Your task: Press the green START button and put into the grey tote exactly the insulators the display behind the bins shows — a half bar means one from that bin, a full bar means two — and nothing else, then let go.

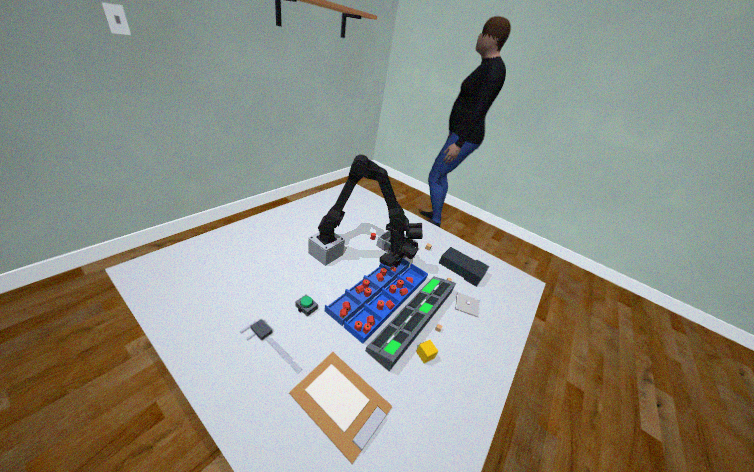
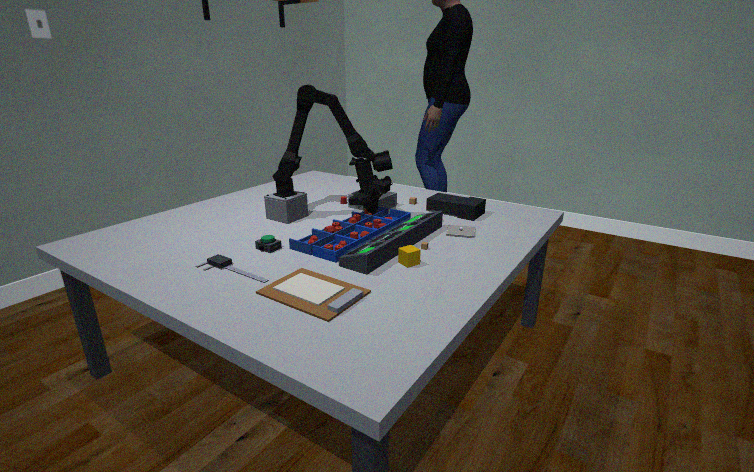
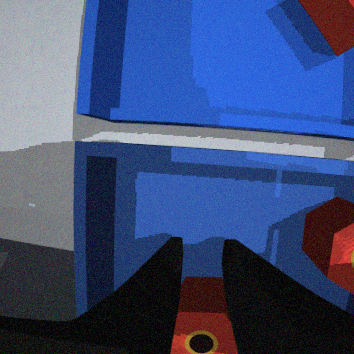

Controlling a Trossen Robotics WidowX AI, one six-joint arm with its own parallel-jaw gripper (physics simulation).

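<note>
My gripper (image 1: 393,263) (image 2: 370,208) (image 3: 201,248) points down into an end bin, shut on a red insulator (image 3: 202,320) with a yellow-ringed hole. Another red insulator (image 3: 320,240) lies right of the fingers. The blue bins (image 1: 336,317) (image 2: 324,254) (image 3: 260,85) stand in two rows and hold red insulators. The dark display (image 1: 391,362) (image 2: 355,263) behind them shows green bars at three places; their exact lengths are hard to tell. The grey tote (image 1: 382,241) (image 2: 388,199) is partly hidden behind the gripper; its inside is hidden. The green START button (image 1: 306,301) (image 2: 267,238) stands left of the bins.
A red piece (image 1: 372,236) (image 2: 343,199) lies beside the tote. A black box (image 1: 463,266) (image 2: 455,205), yellow cube (image 1: 427,351) (image 2: 408,255) and grey plate (image 1: 467,304) (image 2: 461,230) lie beyond the display. A caliper (image 1: 261,328) and clipboard (image 1: 314,405) lie nearer. A person (image 1: 478,100) stands behind the table.
</note>
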